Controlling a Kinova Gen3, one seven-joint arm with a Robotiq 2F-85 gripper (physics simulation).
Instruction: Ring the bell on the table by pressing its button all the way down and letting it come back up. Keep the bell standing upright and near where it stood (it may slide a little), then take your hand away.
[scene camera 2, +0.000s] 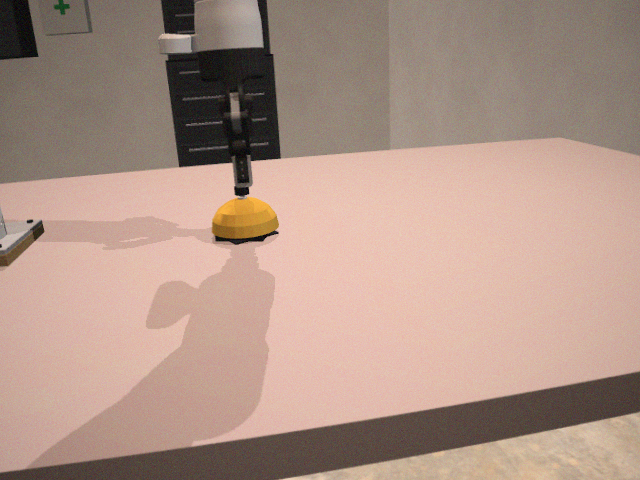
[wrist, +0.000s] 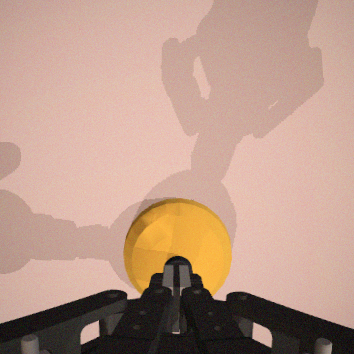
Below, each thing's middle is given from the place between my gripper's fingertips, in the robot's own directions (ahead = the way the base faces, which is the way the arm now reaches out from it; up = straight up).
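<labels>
The yellow dome bell (scene camera 2: 243, 219) is sitting 3 cm below my hand.
</labels>
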